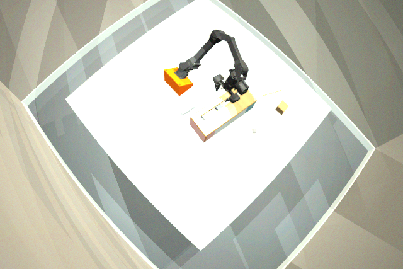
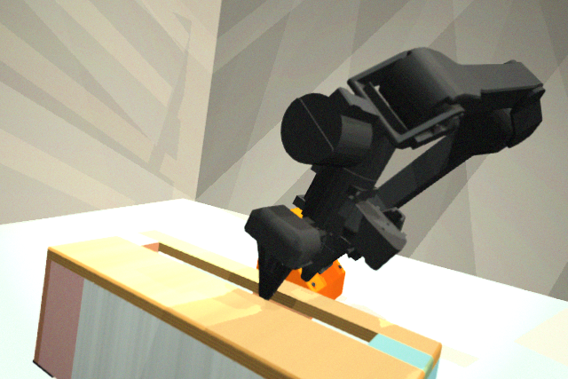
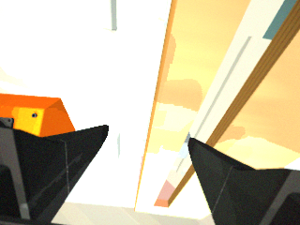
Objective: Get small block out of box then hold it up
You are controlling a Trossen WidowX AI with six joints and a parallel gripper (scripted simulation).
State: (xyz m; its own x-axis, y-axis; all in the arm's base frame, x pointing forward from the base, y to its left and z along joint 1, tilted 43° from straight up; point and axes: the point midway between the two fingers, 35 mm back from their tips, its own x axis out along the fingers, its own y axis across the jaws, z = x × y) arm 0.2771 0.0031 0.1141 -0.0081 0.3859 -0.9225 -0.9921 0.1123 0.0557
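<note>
Right now the grey block is 50 mm to the right of my gripper tip, 40 mm ahead of it and 30 mm below it. Also, from my gripper tip: tan block 300 mm ahead, 280 mm to the left, 90 mm below; thin stick 320 mm to the left, 170 mm ahead, 120 mm below; box 60 mm below, 30 mm to the right, 30 mm ahead.
</note>
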